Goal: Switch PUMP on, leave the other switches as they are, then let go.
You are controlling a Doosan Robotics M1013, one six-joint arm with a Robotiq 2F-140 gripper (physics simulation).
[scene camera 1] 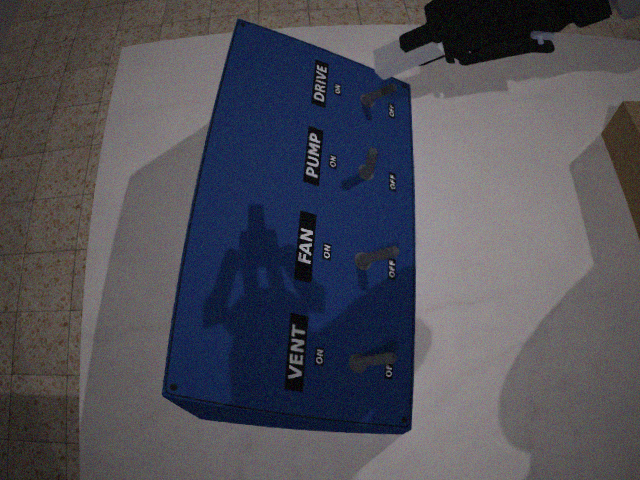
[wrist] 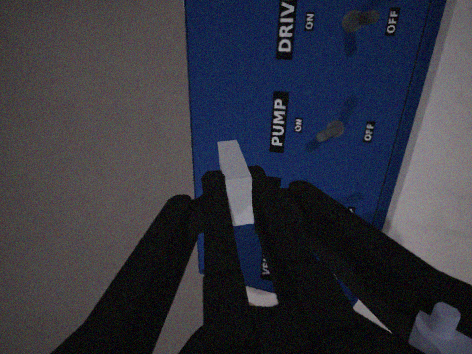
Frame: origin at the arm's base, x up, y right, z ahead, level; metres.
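Seen in the pictures: gripper, fingertip midpoint: [scene camera 1: 378, 65] [wrist: 228, 158].
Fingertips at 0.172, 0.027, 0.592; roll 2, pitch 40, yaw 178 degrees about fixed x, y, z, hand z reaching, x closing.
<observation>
Pixels of each thing's top centre, then the offset from my fingertips to it, as dx, dy, dz. "*": a spot on its surface instead. Level surfaces: height alone.
- PUMP lever at its top centre: [scene camera 1: 372, 150] [wrist: 319, 137] -0.138, -0.010, -0.005
- DRIVE lever at its top centre: [wrist: 354, 17] [scene camera 1: 382, 84] -0.150, +0.109, -0.029
- FAN lever at a spot on its surface: [scene camera 1: 377, 257] * -0.165, -0.134, -0.004
- VENT lever at a spot on its surface: [scene camera 1: 373, 360] * -0.163, -0.251, +0.007
- blue panel box at a spot on its surface: [scene camera 1: 258, 129] * -0.125, +0.014, +0.128
- pale table at its surface level: dx -0.280
The PUMP lever [scene camera 1: 370, 162] [wrist: 330, 131] leans differently from the others; in the wrist view its tip points toward its ON label. The DRIVE lever [scene camera 1: 378, 95] [wrist: 361, 20], the FAN lever [scene camera 1: 377, 257] and the VENT lever [scene camera 1: 373, 360] lean toward their OFF labels. All stand on the blue panel box [scene camera 1: 258, 129] [wrist: 230, 65]. My gripper [scene camera 1: 395, 57] [wrist: 228, 158] is shut with nothing between its pale fingertips. In the scene view it shows above the box's upper right corner, apart from the PUMP lever. In the wrist view it hides much of the FAN and VENT area.
The box stands on a pale table [scene camera 1: 465, 217] [wrist: 435, 165]. A brown block [scene camera 1: 625, 139] shows at the right edge of the scene view. Tiled floor [scene camera 1: 46, 206] lies past the table's left edge. Arm shadows fall across the panel and table.
</observation>
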